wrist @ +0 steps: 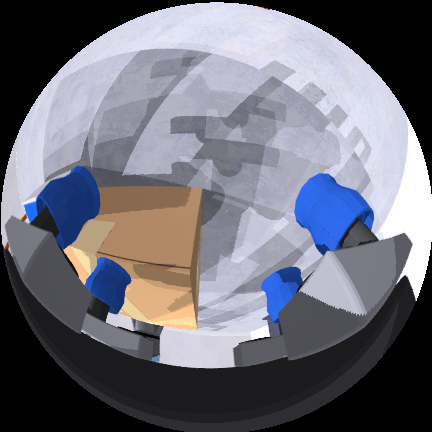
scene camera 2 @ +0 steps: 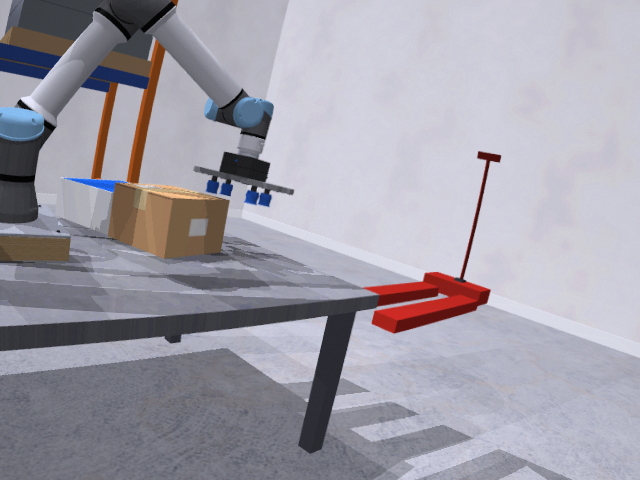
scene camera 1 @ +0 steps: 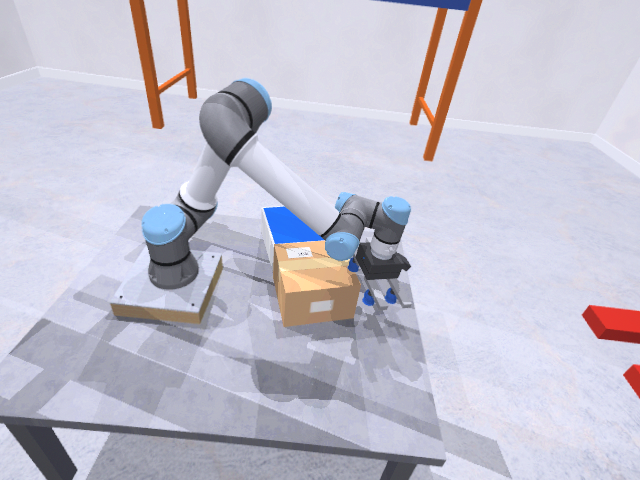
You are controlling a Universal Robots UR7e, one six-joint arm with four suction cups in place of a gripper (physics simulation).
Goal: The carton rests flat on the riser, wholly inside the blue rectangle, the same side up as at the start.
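Observation:
The brown carton (scene camera 1: pixel 297 310) (scene camera 2: pixel 149 227) (wrist: pixel 150 235) stands flat on the table, with tape and a white label on top and another label on one side. Directly behind it in scene camera 1 is the white-sided riser (scene camera 1: pixel 268 237) (scene camera 2: pixel 85 206). The blue rectangle (scene camera 1: pixel 289 225) (scene camera 2: pixel 99 183) covers much of its top, partly hidden by the arm and carton. Whether carton and riser touch is unclear. My gripper (scene camera 1: pixel 373 284) (scene camera 2: pixel 238 192) (wrist: pixel 197 247) is open, its blue cups holding nothing. It hangs slightly tilted, beside the carton and above the table, apart from the carton.
The table (scene camera 1: pixel 206 382) (scene camera 2: pixel 289 294) carries the arm's base plate (scene camera 1: pixel 155 312) (scene camera 2: pixel 36 249) at the left. A red pallet jack (scene camera 1: pixel 615 324) (scene camera 2: pixel 431 310) stands on the floor beyond the table. An orange-legged rack (scene camera 1: pixel 148 77) (scene camera 2: pixel 146 108) stands behind.

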